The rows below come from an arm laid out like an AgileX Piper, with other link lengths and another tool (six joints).
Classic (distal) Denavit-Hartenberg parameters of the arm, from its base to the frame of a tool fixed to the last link. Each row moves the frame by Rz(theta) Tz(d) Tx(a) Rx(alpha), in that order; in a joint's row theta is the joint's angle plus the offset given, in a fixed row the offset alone. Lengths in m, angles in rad.
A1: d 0.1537  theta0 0  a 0  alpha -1.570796
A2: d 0  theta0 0.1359  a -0.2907  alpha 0
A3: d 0  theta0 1.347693  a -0.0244  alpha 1.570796
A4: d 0.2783  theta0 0  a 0  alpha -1.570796
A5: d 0  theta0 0  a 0  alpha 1.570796
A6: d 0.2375  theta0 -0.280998  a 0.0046  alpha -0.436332
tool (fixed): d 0.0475  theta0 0  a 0  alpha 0
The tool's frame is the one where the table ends.
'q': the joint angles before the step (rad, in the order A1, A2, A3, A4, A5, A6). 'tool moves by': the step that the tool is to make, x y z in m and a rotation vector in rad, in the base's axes. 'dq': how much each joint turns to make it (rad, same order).
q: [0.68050 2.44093 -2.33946 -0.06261 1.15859 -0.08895]
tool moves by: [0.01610 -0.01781 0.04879 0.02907 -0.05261 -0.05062]
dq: [-0.03112 -0.06337 -0.03497 -0.01702 0.04027 0.01769]
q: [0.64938 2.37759 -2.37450 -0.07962 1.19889 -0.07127]
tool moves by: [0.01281 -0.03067 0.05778 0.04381 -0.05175 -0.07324]
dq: [-0.04971 -0.10035 0.00180 -0.00584 0.03284 0.02283]
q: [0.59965 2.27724 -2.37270 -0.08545 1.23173 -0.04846]
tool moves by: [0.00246 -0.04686 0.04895 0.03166 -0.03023 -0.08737]
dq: [-0.06731 -0.13591 0.07733 -0.00093 0.01791 0.02153]
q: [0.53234 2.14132 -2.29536 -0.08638 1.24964 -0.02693]
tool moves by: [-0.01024 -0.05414 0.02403 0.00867 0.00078 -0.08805]
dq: [-0.07413 -0.15335 0.16332 -0.00109 -0.01201 0.01744]
